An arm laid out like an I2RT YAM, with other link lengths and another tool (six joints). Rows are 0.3 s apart.
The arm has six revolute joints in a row. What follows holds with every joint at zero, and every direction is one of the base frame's.
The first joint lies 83 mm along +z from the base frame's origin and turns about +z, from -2.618 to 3.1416 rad.
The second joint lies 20.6 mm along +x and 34.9 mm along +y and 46.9 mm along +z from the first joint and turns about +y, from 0 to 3.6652 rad.
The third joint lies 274.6 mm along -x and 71.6 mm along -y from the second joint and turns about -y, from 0 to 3.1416 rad.
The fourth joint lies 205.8 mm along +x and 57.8 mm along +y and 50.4 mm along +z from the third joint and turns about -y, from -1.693 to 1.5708 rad.
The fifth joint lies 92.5 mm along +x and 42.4 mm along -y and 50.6 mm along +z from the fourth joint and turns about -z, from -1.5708 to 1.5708 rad.
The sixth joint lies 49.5 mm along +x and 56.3 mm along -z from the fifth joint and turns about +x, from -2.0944 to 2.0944 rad.
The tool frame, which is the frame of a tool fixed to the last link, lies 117 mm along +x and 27 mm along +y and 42 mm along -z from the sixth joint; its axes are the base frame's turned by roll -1.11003, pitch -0.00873 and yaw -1.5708 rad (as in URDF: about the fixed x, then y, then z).
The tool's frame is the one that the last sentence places.
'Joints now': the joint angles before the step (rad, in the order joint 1, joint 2, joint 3, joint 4, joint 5, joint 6). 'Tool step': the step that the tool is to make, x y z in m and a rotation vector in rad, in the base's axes. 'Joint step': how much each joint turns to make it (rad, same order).
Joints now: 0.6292 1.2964 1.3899 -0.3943 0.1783 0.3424
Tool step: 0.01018 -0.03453 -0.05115 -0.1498 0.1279 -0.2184
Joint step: 0.0088 0.0492 -0.0001 -0.1578 0.2263 0.0499
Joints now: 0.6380 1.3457 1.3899 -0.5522 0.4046 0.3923
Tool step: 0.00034 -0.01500 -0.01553 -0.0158 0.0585 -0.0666
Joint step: -0.0252 0.0129 0.0000 -0.0614 0.0243 0.0435
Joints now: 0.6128 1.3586 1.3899 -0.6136 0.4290 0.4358
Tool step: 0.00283 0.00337 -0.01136 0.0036 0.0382 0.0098
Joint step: -0.0122 0.0294 -0.0007 -0.0027 -0.0321 0.0088
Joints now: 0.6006 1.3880 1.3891 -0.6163 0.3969 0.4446
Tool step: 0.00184 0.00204 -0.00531 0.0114 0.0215 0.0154
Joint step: -0.0152 0.0145 -0.0016 0.0047 -0.0374 -0.0004
